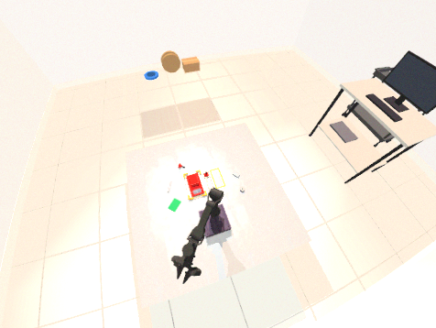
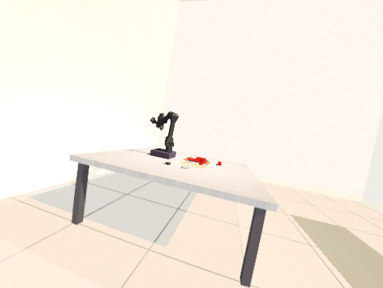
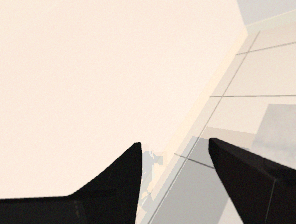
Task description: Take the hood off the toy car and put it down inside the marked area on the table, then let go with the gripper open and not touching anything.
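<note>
Now: the toy car hood 64 cm ahead of my gripper tip, 36 cm to the right of it and 27 cm below it. Round my gripper tip: green flat piece: 52 cm ahead, 31 cm below, 12 cm to the right; then grey wheel: 69 cm to the right, 36 cm ahead, 30 cm below.
</note>
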